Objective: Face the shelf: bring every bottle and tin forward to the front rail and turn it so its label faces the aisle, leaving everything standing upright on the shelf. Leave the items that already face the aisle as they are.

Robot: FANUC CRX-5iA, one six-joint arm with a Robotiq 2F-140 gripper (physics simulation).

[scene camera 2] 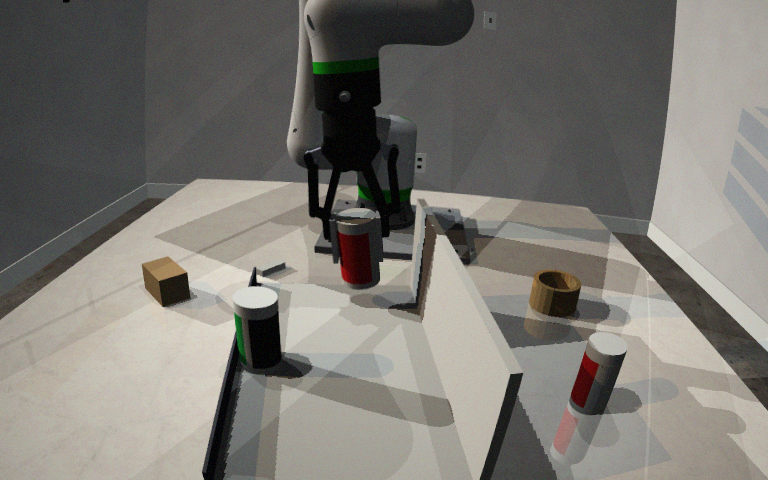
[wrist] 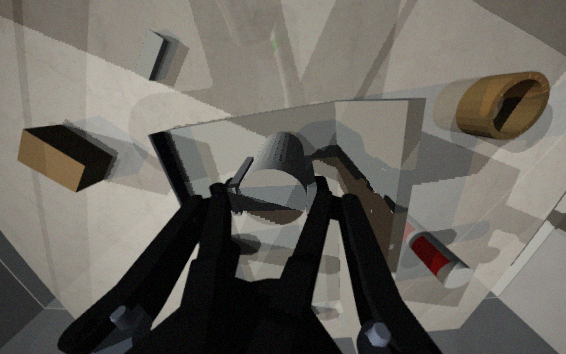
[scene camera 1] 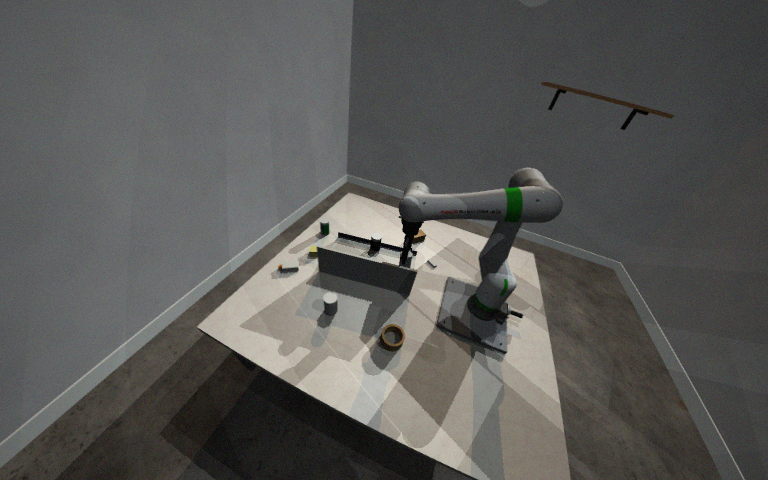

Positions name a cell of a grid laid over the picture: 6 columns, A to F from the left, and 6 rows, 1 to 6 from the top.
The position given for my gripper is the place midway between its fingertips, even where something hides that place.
The table carries a brown box (scene camera 2: B4) and a tan ring (scene camera 2: E4). Also in view: my gripper (scene camera 2: C4), a shelf back panel (scene camera 2: D5), a dark front rail (wrist: B3) and a shelf board (scene camera 2: C5).
The brown box shows as well in the wrist view (wrist: A3). The tan ring shows as well in the wrist view (wrist: F2). My gripper shows as well in the wrist view (wrist: C3).
